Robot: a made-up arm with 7 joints. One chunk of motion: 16 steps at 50 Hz.
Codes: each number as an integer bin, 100 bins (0 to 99) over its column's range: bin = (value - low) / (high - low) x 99, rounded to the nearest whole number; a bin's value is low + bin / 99 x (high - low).
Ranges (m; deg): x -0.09..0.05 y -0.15..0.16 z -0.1..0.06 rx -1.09..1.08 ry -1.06..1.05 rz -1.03..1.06
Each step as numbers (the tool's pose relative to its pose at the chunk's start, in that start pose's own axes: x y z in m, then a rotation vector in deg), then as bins.
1 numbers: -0.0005 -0.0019 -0.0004 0.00 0.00 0.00
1 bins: 63 47 62 50 50 49
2 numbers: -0.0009 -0.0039 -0.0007 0.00 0.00 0.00
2 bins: 63 47 61 50 50 49
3 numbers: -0.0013 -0.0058 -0.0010 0.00 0.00 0.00
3 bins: 63 46 61 50 50 49
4 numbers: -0.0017 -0.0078 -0.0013 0.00 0.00 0.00
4 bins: 62 45 61 50 50 49
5 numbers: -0.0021 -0.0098 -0.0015 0.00 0.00 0.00
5 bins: 62 45 61 50 50 49
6 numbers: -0.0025 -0.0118 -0.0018 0.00 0.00 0.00
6 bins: 62 44 61 50 50 49
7 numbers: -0.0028 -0.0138 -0.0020 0.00 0.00 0.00
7 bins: 62 43 61 50 50 49
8 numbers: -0.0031 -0.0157 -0.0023 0.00 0.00 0.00
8 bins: 61 43 60 50 50 49
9 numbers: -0.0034 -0.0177 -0.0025 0.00 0.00 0.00
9 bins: 61 42 60 50 50 49
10 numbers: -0.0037 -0.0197 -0.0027 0.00 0.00 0.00
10 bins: 61 42 60 50 50 49
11 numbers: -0.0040 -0.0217 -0.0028 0.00 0.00 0.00
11 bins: 61 41 60 50 50 49
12 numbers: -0.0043 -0.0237 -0.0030 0.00 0.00 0.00
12 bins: 61 40 60 50 50 49
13 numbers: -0.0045 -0.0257 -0.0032 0.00 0.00 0.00
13 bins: 60 40 60 50 50 49
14 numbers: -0.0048 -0.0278 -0.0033 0.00 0.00 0.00
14 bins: 60 39 60 50 50 49
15 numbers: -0.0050 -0.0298 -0.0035 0.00 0.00 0.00
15 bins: 60 38 60 50 50 49
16 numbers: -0.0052 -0.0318 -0.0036 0.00 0.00 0.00
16 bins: 60 38 60 50 50 49
